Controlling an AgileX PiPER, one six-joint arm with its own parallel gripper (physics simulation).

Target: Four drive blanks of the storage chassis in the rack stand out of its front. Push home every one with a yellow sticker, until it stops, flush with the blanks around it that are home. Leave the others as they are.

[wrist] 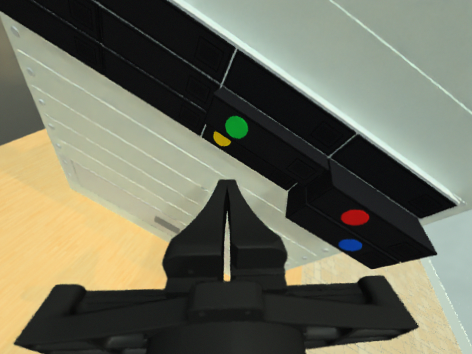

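The blank with the yellow sticker [222, 139] is in the bottom row of the chassis. Its lower edge runs about in line with the blanks to its left, so its front looks level or nearly level with theirs. The blank above it overlaps part of the sticker. That blank, with the green sticker [236, 127], stands out a little. To the right, the blank with the red sticker [355, 217] and the one below it with the blue sticker [350, 245] stand out farther. My gripper [227, 189] is shut and empty, its tips showing below the yellow sticker in the wrist view, apparently clear of the blanks.
Black blanks [150, 52] without stickers fill the left columns and top row. The pale chassis top [350, 65] fills the upper right. Light panels [125, 135] with screws lie below the blanks. A wood-coloured surface [35, 200] and a tiled floor [340, 295] show lower down.
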